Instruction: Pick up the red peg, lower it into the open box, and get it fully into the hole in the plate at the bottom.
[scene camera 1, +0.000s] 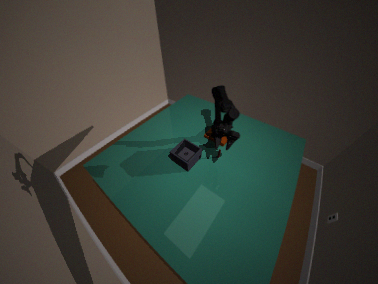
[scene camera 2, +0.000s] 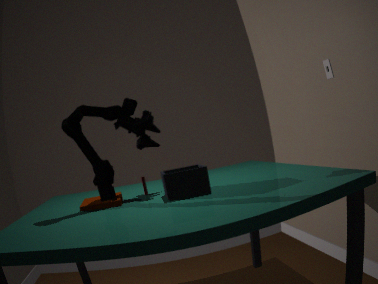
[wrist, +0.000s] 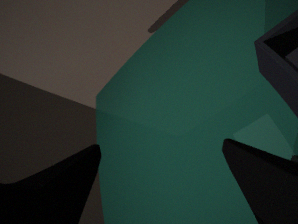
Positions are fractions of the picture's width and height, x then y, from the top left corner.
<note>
In view: my gripper (wrist: 0.55, 0.66) and a dark box (scene camera 2: 0.51, 0.64).
</note>
